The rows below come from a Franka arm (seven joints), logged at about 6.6 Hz.
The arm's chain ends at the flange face. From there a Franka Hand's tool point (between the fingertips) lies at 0.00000 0.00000 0.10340 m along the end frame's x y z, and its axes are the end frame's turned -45 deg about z.
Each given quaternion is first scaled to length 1.
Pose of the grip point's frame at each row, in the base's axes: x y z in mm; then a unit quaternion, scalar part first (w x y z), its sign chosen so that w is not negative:
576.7, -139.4, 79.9, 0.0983, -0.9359, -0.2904, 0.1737
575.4, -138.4, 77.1, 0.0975, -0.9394, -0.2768, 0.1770
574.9, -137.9, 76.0, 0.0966, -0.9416, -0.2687, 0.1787
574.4, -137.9, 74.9, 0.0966, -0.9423, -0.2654, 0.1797
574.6, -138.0, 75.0, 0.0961, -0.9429, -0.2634, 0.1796
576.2, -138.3, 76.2, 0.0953, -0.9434, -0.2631, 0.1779
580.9, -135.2, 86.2, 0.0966, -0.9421, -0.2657, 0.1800
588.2, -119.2, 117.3, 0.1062, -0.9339, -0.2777, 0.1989
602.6, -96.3, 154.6, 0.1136, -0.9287, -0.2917, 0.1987
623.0, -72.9, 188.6, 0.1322, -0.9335, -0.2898, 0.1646
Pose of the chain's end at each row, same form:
616.2, -148.0, 175.1, 0.0243, -0.9758, 0.0899, 0.1981
615.4, -147.2, 172.1, 0.0223, -0.9739, 0.1038, 0.2008
615.1, -146.8, 170.9, 0.0209, -0.9727, 0.1121, 0.2021
614.7, -146.9, 169.7, 0.0205, -0.9721, 0.1154, 0.2030
614.9, -147.0, 169.8, 0.0201, -0.9720, 0.1175, 0.2027
616.1, -147.2, 171.2, 0.0200, -0.9723, 0.1180, 0.2008
621.3, -144.1, 181.0, 0.0204, -0.9721, 0.1151, 0.2033
632.7, -128.3, 210.2, 0.0220, -0.9690, 0.1008, 0.2244
647.6, -106.1, 247.2, 0.0289, -0.9697, 0.0859, 0.2271
662.7, -88.6, 282.8, 0.0591, -0.9734, 0.0895, 0.2027

